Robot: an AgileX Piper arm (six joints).
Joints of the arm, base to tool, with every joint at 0 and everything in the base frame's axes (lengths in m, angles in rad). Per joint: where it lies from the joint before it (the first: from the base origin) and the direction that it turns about. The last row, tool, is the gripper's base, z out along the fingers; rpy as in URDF.
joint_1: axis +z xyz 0 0 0.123
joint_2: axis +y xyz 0 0 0
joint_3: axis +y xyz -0.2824 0 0.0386
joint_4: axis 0.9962 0 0.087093 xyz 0.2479 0 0.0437
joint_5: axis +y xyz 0 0 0
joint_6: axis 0.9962 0 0.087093 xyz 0.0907 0 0.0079
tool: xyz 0 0 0 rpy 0 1.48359 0
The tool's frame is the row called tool.
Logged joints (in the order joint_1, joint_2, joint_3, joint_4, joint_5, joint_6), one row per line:
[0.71 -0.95 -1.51 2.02 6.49 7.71]
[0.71 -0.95 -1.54 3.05 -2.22 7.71]
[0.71 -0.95 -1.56 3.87 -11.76 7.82]
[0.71 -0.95 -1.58 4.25 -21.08 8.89]
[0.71 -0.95 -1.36 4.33 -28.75 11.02]
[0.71 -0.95 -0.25 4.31 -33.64 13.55]
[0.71 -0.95 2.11 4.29 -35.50 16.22]
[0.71 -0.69 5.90 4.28 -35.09 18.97]
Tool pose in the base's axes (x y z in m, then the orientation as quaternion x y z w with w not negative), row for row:
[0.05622 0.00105 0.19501 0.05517 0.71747 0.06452 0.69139]
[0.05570 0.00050 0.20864 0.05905 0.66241 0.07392 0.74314]
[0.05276 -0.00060 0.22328 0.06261 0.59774 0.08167 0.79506]
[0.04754 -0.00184 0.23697 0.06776 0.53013 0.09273 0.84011]
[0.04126 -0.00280 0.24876 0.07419 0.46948 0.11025 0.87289]
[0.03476 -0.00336 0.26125 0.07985 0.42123 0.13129 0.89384]
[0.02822 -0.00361 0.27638 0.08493 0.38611 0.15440 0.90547]
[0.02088 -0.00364 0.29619 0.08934 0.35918 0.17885 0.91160]
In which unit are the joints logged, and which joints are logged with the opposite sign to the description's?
The joints are logged in degrees. Opposite sign: joint_3.
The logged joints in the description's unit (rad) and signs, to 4 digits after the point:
[0.0124 -0.0166 0.0264 0.0353 0.1133 0.1346]
[0.0124 -0.0166 0.0269 0.0532 -0.0387 0.1346]
[0.0124 -0.0166 0.0272 0.0675 -0.2053 0.1365]
[0.0124 -0.0166 0.0276 0.0742 -0.3679 0.1552]
[0.0124 -0.0166 0.0237 0.0756 -0.5018 0.1923]
[0.0124 -0.0166 0.0044 0.0752 -0.5871 0.2365]
[0.0124 -0.0166 -0.0368 0.0749 -0.6196 0.2831]
[0.0124 -0.0120 -0.1030 0.0747 -0.6124 0.3311]

